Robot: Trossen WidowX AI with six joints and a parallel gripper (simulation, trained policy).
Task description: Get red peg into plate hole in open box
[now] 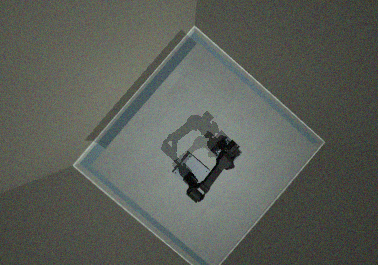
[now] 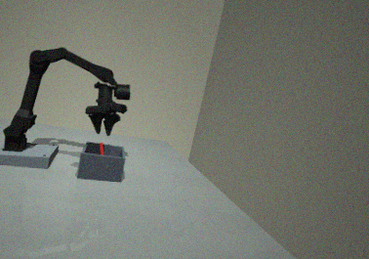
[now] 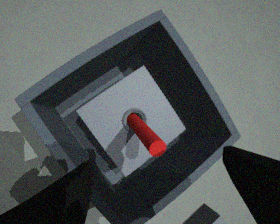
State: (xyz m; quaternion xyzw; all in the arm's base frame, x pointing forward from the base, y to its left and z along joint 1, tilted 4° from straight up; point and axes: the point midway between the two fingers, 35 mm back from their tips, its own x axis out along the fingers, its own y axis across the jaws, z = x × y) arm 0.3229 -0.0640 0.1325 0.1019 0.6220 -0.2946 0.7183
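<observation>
Right now the red peg is 7 cm below my gripper tip and 2 cm to the right of it. The rest, counted from my gripper tip: grey box: 13 cm below, 2 cm to the right, 1 cm ahead.
</observation>
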